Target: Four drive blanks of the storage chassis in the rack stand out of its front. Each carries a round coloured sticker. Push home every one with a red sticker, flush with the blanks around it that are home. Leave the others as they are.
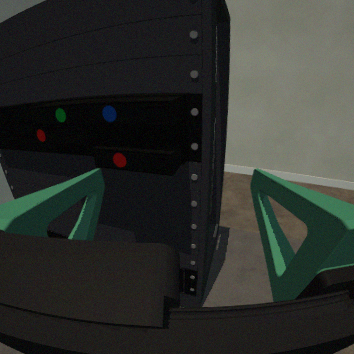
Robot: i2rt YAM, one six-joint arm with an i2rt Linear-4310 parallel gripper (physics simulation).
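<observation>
The black storage chassis (155, 127) crosses the rack front. Its blanks carry a green sticker (60, 115) and a blue sticker (109, 113) in the upper row, with a red sticker (41, 135) lower at the left. Another red sticker (119, 160) is on the bottom right blank (150, 162), which plainly stands out of the front. How far the other stickered blanks stand out is hard to tell in the dark. My gripper (176, 176) is open and empty. Its left fingertip shows just below and left of the bottom right blank; the right fingertip shows right of the rack.
The dark rack (211, 150) has a right post with a column of round screws. Grey panels lie above and below the chassis. A pale wall (290, 90) with a white skirting and a brown floor (240, 200) show to the right of the rack.
</observation>
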